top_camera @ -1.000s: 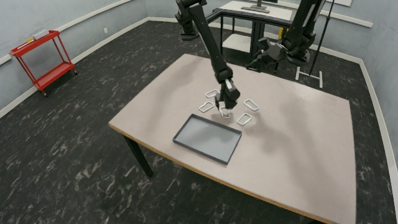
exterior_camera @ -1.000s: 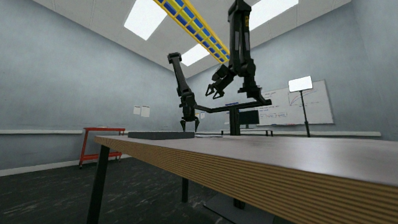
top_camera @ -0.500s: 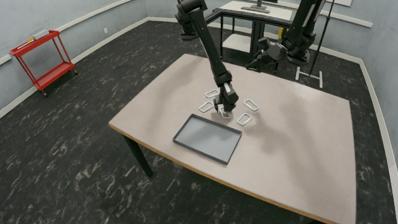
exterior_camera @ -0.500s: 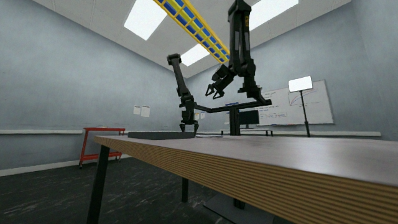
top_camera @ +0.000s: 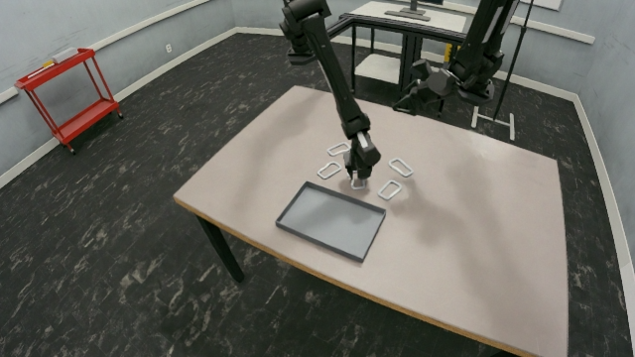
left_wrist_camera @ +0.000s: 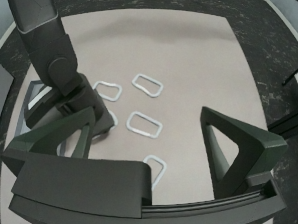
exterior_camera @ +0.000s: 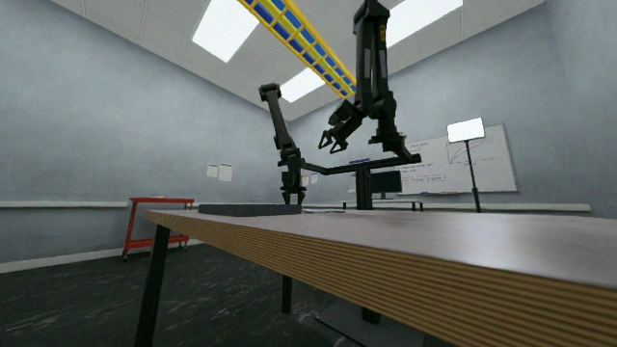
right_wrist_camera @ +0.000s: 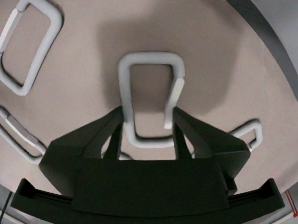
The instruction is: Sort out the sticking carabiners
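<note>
Now: the grey tray 21 cm ahead of my right hand.
</note>
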